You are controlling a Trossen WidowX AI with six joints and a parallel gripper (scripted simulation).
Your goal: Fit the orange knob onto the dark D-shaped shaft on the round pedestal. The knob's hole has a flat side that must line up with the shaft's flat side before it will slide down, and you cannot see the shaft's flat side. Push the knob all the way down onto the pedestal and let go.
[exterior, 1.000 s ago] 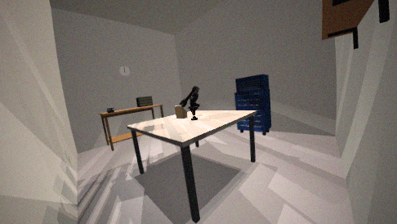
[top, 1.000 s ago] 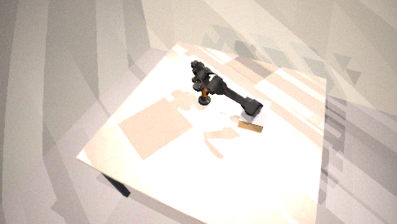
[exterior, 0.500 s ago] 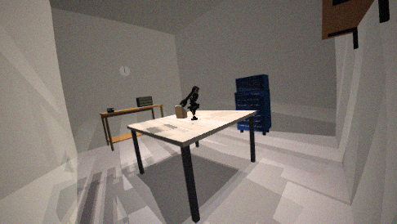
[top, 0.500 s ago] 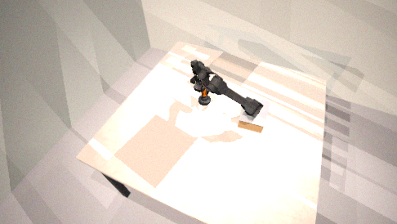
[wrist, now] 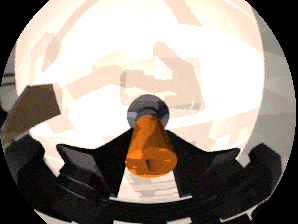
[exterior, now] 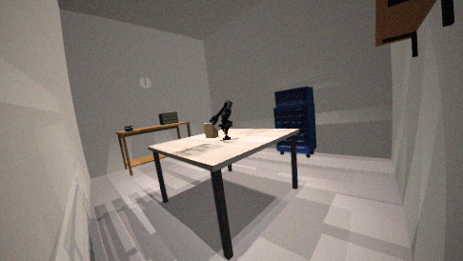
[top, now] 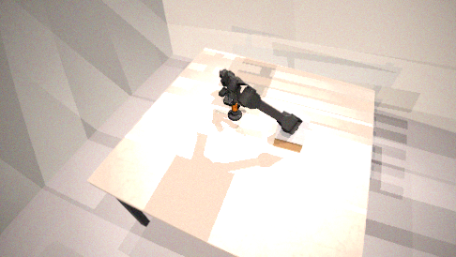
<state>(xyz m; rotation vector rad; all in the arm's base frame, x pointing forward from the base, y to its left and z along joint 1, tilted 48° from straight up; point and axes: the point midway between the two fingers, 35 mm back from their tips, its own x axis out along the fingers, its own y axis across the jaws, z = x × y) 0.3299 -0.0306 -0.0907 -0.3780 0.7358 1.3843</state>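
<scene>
The orange knob is 20 mm above my gripper tip. From my gripper tip the other things lie so: dark round pedestal: 40 mm below.
</scene>
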